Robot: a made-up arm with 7 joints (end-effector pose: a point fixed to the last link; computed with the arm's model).
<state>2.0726 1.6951 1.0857 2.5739 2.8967 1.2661 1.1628</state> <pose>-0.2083 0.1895 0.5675 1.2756 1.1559 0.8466</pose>
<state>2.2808 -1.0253 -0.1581 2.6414 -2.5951 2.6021 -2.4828</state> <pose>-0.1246 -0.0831 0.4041 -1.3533 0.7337 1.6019</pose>
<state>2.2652 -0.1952 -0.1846 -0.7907 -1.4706 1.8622 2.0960</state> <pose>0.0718 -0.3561 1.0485 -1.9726 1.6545 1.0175</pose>
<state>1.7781 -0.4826 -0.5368 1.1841 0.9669 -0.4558 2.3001</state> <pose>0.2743 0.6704 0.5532 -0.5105 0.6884 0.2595</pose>
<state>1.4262 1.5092 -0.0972 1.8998 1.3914 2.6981 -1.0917</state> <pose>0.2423 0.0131 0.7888 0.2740 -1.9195 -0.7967</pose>
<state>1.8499 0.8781 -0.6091 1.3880 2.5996 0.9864 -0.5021</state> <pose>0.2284 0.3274 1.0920 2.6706 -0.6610 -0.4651</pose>
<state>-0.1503 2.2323 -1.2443 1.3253 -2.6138 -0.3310 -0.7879</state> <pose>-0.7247 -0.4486 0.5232 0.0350 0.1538 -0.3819</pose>
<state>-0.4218 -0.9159 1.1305 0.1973 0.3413 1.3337 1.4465</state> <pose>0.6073 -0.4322 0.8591 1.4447 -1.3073 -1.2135</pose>
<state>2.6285 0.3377 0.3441 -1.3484 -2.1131 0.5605 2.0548</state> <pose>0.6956 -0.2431 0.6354 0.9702 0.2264 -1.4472</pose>
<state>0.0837 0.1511 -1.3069 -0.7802 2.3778 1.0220 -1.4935</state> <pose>-0.1085 0.1288 1.4026 1.2145 1.4272 -0.8083</pose>
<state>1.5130 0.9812 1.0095 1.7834 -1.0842 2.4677 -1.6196</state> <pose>-0.2384 -0.2591 0.9538 0.8624 1.0591 1.4496</pose>
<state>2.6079 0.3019 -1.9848 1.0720 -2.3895 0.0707 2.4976</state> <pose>0.5544 0.3490 1.1526 -1.1812 -2.0029 -1.1586</pose>
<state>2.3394 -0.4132 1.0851 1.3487 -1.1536 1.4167 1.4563</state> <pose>-0.4737 -0.0208 0.9964 -2.1801 0.4762 -1.9906</pose>
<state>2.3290 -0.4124 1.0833 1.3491 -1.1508 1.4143 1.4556</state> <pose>-0.4743 -0.0148 0.9961 -2.1801 0.4914 -2.0003</pose>
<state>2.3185 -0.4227 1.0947 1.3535 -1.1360 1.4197 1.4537</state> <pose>-0.4759 -0.0083 0.9923 -2.1845 0.4630 -2.0200</pose>
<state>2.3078 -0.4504 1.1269 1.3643 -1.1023 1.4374 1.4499</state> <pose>-0.4789 -0.0014 0.9828 -2.1956 0.3653 -2.0541</pose>
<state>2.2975 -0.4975 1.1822 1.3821 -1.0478 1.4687 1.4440</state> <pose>-0.4831 0.0059 0.9668 -2.2120 0.1891 -2.0998</pose>
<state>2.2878 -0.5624 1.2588 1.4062 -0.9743 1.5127 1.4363</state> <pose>-0.4875 0.0130 0.9450 -2.2295 -0.0613 -2.1486</pose>
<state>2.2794 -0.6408 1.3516 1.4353 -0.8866 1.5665 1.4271</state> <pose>-0.4912 0.0190 0.9185 2.2224 0.3672 2.1713</pose>
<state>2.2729 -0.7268 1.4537 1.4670 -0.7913 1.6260 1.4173</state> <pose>-0.4931 0.0226 0.8896 2.1200 0.6766 2.0940</pose>
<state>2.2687 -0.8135 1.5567 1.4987 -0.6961 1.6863 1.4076</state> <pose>-0.4926 0.0232 0.8610 1.9946 0.9567 1.9864</pose>
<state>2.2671 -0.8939 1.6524 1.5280 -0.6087 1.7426 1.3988</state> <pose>-0.4897 0.0205 0.8358 1.8623 1.1859 1.8664</pose>
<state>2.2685 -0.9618 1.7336 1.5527 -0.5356 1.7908 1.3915</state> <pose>-0.4853 0.0153 0.8159 1.7406 1.3574 1.7539</pose>
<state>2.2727 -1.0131 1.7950 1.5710 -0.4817 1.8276 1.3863</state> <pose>-0.4808 0.0093 0.8022 1.6437 1.4745 1.6646</pose>
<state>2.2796 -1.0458 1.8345 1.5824 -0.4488 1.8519 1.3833</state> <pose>-0.4772 0.0033 0.7944 1.5795 1.5468 1.6067</pose>
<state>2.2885 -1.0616 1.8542 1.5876 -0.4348 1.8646 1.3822</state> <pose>-0.4751 -0.0022 0.7915 1.5471 1.5858 1.5796</pose>
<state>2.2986 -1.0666 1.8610 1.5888 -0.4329 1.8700 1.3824</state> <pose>-0.4742 -0.0072 0.7913 1.5357 1.6056 1.5724</pose>
